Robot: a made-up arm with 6 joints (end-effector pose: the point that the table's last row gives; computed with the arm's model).
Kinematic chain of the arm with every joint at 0, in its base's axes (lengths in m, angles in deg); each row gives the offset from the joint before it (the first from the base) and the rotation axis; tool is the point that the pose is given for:
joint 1: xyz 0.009 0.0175 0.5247 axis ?
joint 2: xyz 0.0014 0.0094 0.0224 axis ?
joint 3: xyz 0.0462 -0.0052 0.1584 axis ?
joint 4: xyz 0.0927 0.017 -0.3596 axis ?
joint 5: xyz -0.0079 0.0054 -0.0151 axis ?
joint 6: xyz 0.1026 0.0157 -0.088 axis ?
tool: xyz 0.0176 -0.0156 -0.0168
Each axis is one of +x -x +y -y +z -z.
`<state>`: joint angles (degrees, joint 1 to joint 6).
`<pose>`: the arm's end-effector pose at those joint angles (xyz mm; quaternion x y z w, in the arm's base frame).
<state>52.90 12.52 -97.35 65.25 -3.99 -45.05</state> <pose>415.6 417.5 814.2 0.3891 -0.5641 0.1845 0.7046</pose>
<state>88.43 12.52 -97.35 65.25 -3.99 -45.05</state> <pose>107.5 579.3 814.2 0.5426 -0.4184 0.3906 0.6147</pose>
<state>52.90 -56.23 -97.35 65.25 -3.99 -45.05</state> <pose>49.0 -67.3 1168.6 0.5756 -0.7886 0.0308 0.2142</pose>
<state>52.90 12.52 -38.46 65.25 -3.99 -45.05</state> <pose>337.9 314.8 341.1 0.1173 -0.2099 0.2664 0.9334</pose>
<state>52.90 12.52 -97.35 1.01 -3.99 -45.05</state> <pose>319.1 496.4 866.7 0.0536 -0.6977 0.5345 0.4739</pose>
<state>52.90 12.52 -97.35 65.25 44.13 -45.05</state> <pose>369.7 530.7 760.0 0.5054 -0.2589 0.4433 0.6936</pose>
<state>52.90 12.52 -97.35 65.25 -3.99 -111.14</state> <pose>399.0 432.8 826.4 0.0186 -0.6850 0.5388 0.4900</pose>
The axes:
joint 1: +z
joint 2: +y
joint 3: +y
joint 4: -z
joint 5: +y
joint 6: -z

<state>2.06 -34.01 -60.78 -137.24 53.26 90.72</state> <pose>455.3 24.9 865.7 -0.5239 -0.7373 -0.0549 0.4229</pose>
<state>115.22 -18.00 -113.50 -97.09 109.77 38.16</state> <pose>10.6 296.0 1087.5 -0.0270 -0.6563 0.1062 0.7465</pose>
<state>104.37 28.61 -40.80 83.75 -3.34 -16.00</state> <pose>22.3 363.3 227.2 0.1070 -0.0362 0.3092 0.9442</pose>
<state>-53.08 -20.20 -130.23 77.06 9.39 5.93</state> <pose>35.4 -130.1 1202.1 0.2671 -0.9212 -0.2235 0.1733</pose>
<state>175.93 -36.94 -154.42 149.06 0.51 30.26</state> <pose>167.5 36.0 1171.5 -0.0414 -0.9938 -0.0053 0.1027</pose>
